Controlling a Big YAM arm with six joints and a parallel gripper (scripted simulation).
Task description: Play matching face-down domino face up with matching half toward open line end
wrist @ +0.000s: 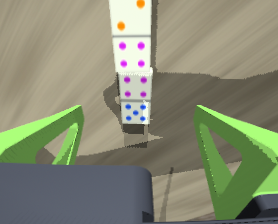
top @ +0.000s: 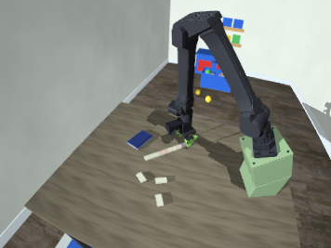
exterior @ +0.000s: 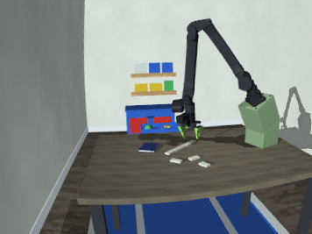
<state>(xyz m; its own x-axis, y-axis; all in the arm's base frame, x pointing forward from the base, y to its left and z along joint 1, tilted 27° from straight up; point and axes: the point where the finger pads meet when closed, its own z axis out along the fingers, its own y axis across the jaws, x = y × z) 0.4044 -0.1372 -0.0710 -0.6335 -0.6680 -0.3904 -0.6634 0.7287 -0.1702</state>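
The domino lies 30 mm below my hand.
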